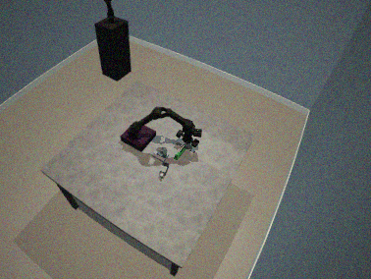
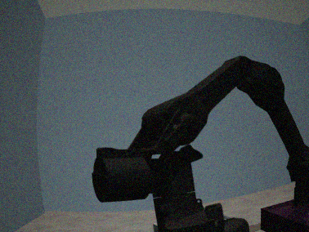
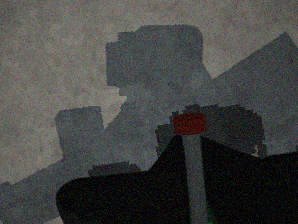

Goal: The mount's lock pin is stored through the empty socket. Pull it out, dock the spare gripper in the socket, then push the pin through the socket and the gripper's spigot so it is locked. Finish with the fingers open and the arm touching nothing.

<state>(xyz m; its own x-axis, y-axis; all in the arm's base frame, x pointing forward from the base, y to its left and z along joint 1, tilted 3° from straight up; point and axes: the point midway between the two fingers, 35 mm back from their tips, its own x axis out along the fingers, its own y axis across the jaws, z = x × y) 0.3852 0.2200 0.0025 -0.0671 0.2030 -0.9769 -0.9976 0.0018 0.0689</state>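
Now: gripper tip 100 mm to the left of the green bar. From my gripper tip the other things lie so: spare gripper: 10 mm behind, 330 mm to the right, 10 mm above; grey socket block: 100 mm behind, 210 mm to the right, 30 mm above.
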